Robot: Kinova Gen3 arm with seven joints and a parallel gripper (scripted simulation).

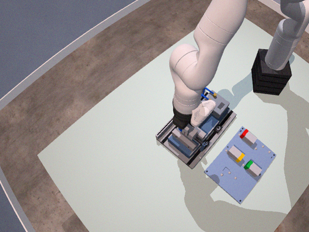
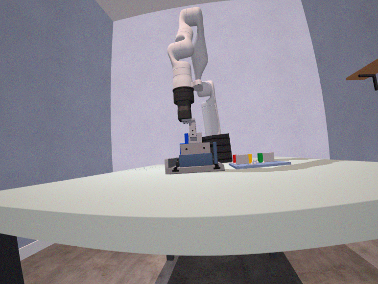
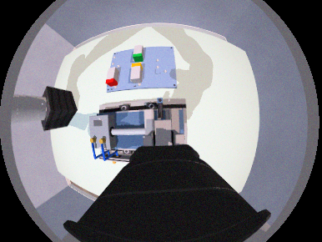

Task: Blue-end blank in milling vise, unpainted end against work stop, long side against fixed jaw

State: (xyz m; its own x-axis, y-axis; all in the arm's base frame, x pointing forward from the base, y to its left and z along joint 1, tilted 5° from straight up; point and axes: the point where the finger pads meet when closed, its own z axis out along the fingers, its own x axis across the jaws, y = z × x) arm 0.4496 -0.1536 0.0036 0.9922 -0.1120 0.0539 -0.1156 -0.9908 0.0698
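The blank with blue end is 20 mm below my hand. From my hand the other things lie so: vise 70 mm behind, 10 mm to the left, 100 mm below; then blank with yellow end 50 mm behind, 200 mm to the left, 110 mm below; then fixed jaw 30 mm ahead, 60 mm below.
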